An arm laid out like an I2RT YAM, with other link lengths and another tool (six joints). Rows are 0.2 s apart.
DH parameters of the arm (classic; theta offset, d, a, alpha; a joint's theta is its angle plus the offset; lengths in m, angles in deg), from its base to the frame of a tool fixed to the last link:
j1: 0 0.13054 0.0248 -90
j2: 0 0 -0.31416 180
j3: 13.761 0 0.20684 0
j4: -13.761 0.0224 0.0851 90
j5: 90 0.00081 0 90
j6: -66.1 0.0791 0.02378 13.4
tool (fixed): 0 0.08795 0 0
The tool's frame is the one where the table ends.
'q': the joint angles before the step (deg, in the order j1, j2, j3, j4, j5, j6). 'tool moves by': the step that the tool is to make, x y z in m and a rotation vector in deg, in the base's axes. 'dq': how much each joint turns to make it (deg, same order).
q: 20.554, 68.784, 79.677, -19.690, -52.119, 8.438
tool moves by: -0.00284, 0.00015, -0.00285, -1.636, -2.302, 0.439
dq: -0.069, 0.028, 0.627, -2.097, -0.113, -3.899
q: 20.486, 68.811, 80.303, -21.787, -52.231, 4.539
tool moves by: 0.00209, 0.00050, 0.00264, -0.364, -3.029, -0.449
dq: 0.057, 0.209, -0.024, 1.292, 0.737, -2.099
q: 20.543, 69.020, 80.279, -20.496, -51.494, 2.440
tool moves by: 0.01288, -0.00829, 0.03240, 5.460, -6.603, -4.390
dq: -0.961, -0.108, -1.825, 13.426, 3.256, 4.745
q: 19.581, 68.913, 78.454, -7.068, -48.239, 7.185
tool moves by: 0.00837, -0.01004, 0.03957, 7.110, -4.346, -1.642
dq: -1.479, 1.506, 0.259, 13.437, 0.958, 7.796
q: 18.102, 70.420, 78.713, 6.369, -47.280, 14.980
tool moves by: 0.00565, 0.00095, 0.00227, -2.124, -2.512, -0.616
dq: -0.735, 1.497, 2.798, -2.495, -0.793, -3.974
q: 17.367, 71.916, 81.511, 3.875, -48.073, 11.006
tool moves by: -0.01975, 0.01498, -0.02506, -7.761, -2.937, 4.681
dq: 1.738, -0.476, 1.708, -11.119, -4.227, -12.077
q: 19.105, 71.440, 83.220, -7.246, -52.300, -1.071
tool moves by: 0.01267, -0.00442, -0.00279, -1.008, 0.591, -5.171
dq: -0.017, -0.051, 1.103, -3.307, 5.099, -1.653
